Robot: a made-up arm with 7 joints.
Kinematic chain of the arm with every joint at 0, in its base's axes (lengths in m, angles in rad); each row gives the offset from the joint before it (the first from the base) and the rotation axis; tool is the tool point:
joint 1: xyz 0 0 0.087 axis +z
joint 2: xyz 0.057 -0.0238 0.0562 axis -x
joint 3: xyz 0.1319 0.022 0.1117 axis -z
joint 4: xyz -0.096 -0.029 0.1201 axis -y
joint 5: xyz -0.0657 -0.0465 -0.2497 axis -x
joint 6: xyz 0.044 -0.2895 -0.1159 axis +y
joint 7: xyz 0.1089 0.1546 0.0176 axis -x
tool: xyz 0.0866 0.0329 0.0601
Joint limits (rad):
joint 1: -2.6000..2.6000
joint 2: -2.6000..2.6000
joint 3: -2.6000..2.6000
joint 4: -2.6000..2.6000
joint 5: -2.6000..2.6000
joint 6: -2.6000..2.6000
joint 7: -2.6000..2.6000
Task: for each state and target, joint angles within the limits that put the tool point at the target. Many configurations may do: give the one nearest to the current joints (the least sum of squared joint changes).
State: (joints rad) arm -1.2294 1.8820 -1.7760 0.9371 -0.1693 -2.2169 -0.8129
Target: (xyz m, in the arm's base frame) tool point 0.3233 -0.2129 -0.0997
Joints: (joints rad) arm -0.6329 1.5413 -1.7649 1.5458 -0.2705 -2.0954 -0.9349
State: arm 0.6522 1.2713 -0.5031 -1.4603 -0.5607 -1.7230 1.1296
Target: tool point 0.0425 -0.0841 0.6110
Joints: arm 0.5449 0.6170 -0.6625 -1.4781 -0.7619 -2.0627 0.9955
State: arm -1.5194 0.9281 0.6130 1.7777 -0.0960 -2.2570 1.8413
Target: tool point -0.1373 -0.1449 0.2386
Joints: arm -1.5730 0.6638 0.6966 1.2590 -0.0577 -2.4992 1.7529
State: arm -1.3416 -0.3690 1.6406 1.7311 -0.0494 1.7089 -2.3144
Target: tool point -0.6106 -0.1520 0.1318
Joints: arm -1.4014 -0.6438 1.4268 1.8406 -0.1929 1.6681 -2.2919
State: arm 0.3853 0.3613 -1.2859 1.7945 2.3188 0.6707 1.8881
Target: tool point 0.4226 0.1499 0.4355
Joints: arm 0.3904 0.3643 -1.5103 1.7877 2.2049 1.0580 1.9467
